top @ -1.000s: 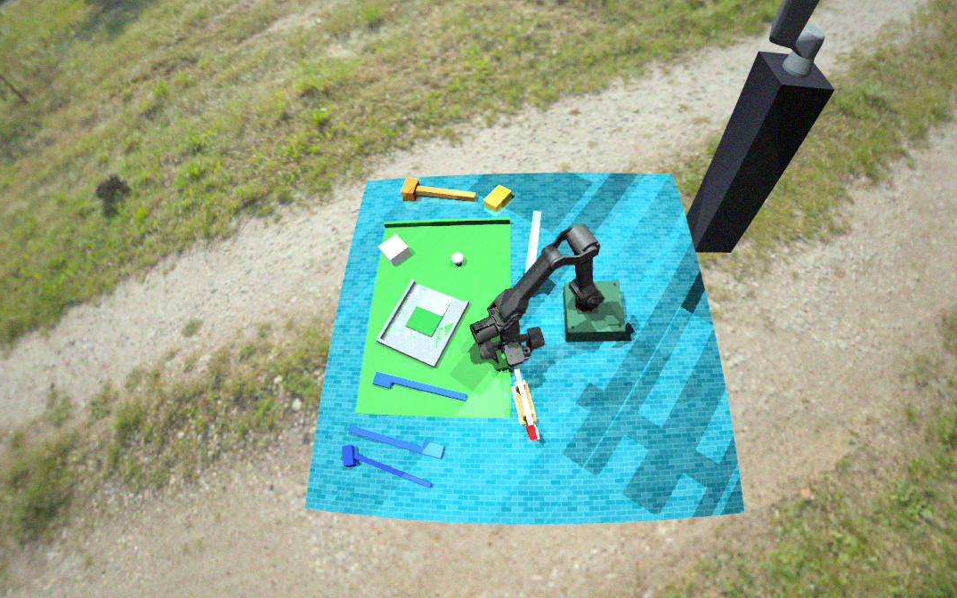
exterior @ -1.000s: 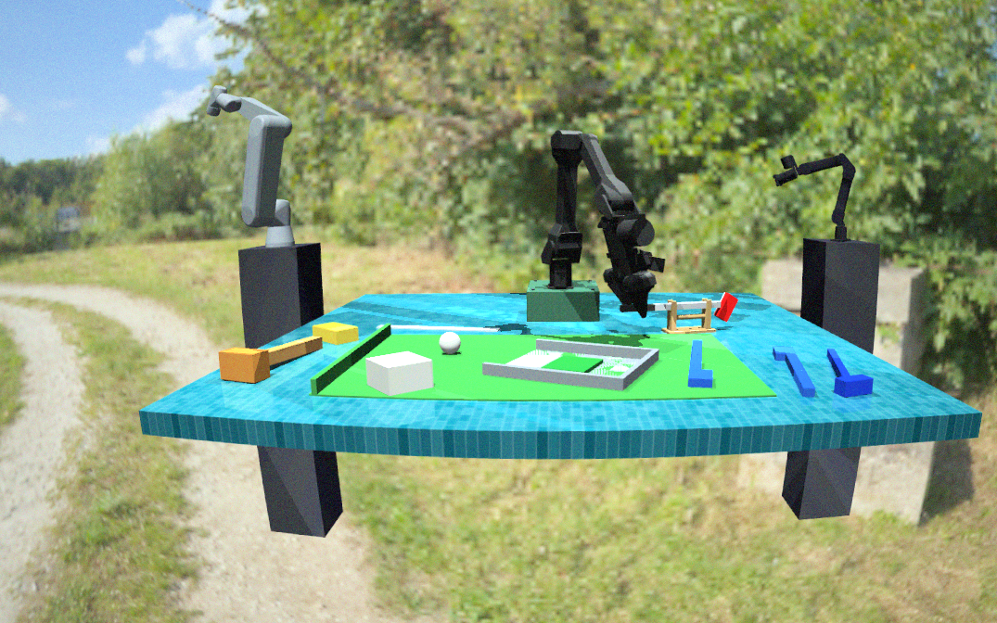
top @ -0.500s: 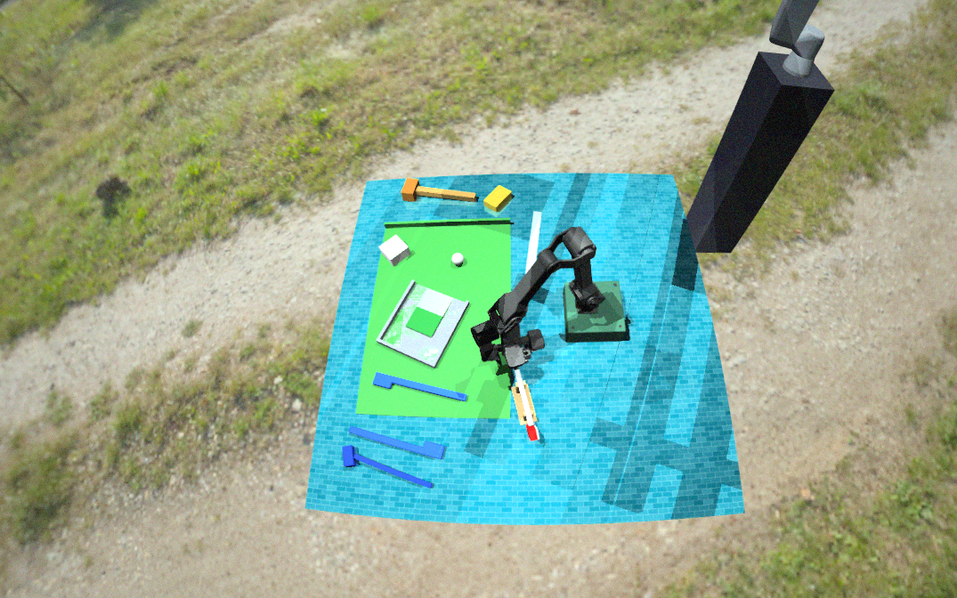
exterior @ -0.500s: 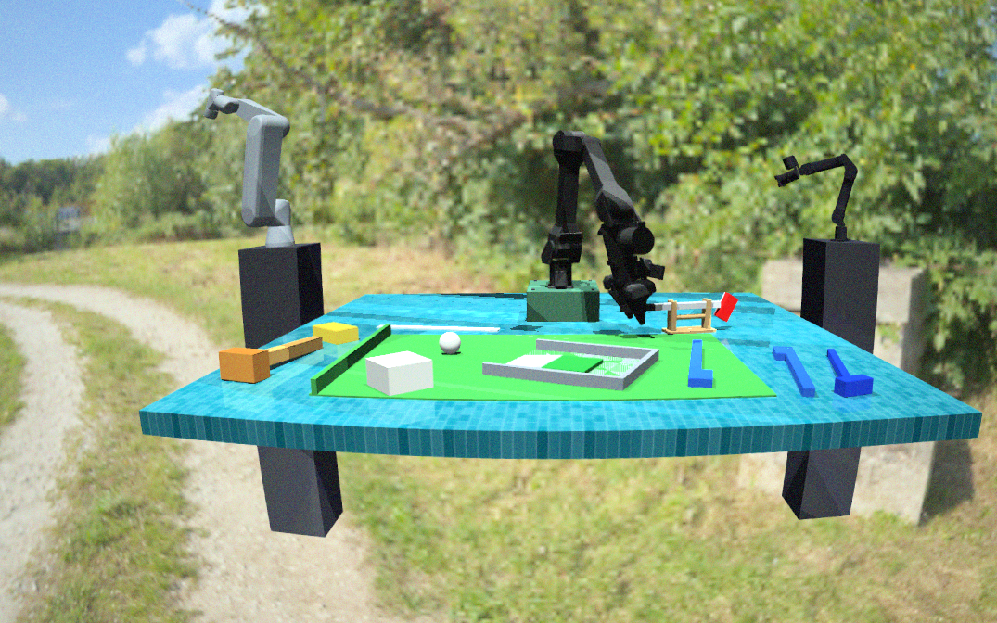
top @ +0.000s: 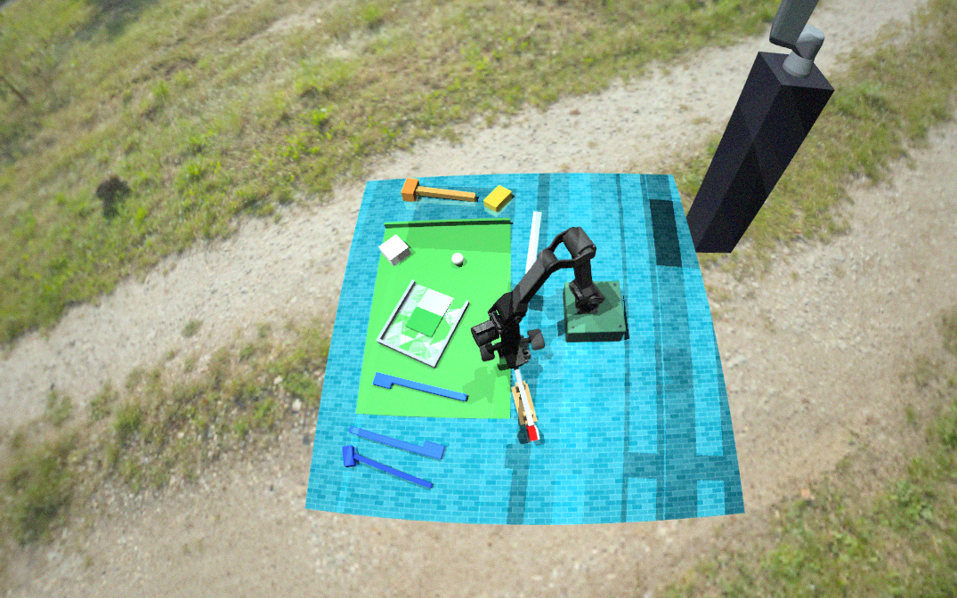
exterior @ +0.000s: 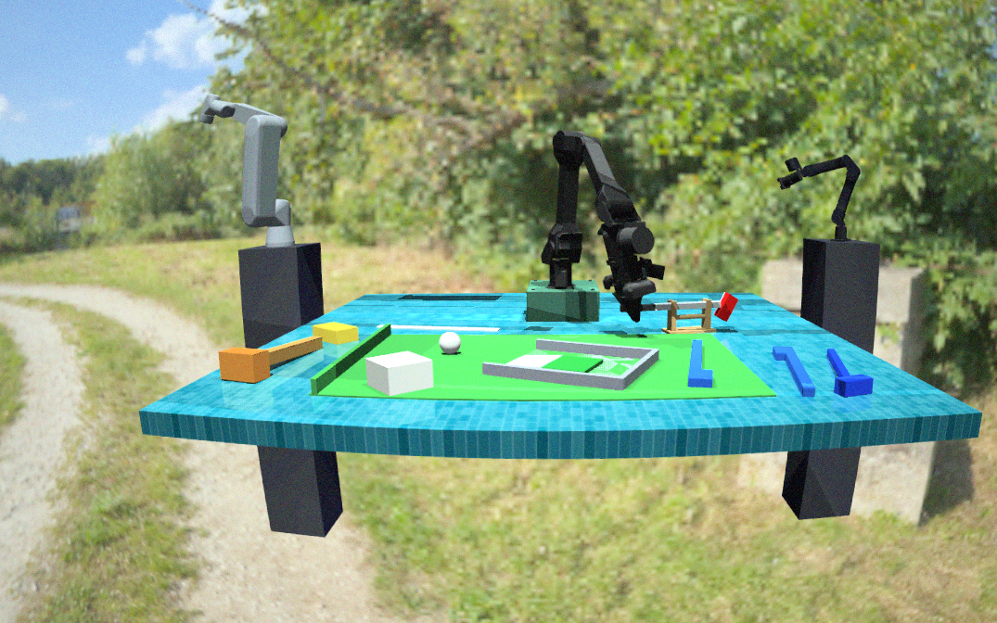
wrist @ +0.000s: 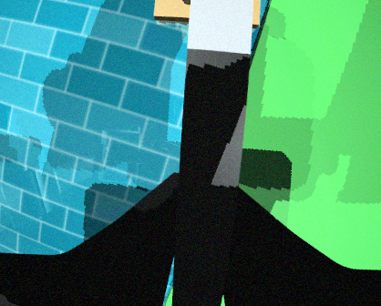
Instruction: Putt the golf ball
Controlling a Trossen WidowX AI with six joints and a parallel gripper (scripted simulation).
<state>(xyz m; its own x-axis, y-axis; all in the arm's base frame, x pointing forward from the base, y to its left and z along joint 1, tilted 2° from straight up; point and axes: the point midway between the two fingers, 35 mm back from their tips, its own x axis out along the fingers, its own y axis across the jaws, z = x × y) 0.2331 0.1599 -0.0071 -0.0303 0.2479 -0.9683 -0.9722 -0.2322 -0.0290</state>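
My gripper tip is now 3 cm past the red putter, 11 cm to the right of it and 3 cm below it. From my gripper tip the other things lie so: white golf ball: 19 cm ahead, 38 cm to the right, 1 cm below; then grey frame: 29 cm ahead, 13 cm to the right, 2 cm below; then wooden stand: 3 cm behind, 13 cm to the left.
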